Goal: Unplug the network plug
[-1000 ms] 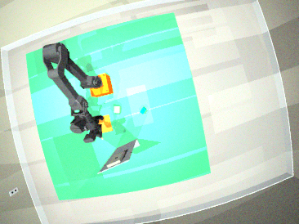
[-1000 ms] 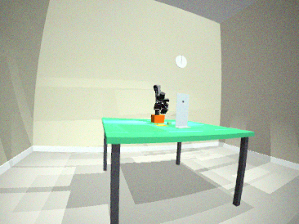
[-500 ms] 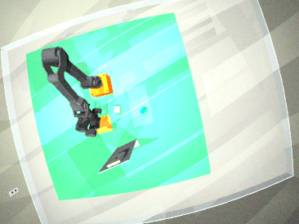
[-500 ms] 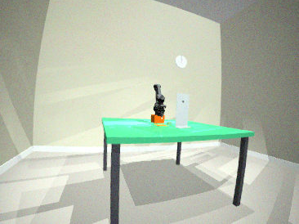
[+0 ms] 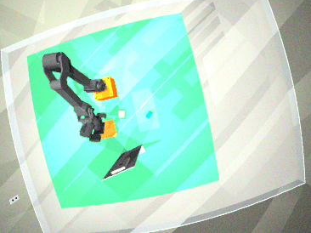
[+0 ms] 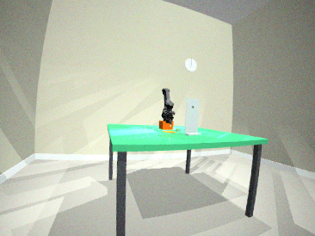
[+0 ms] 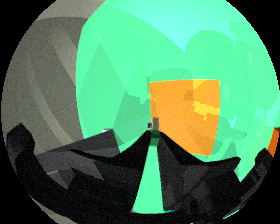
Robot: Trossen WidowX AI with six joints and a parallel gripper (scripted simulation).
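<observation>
Now: gripper tip 1 cm past the yellow-orange square and 7 cm above it. Also, from my gripper tip: cyan piece: 3 cm behind, 31 cm to the left, 5 cm below; upright panel: 18 cm ahead, 13 cm to the left, 8 cm above; pale plug: right at my gripper tip.
</observation>
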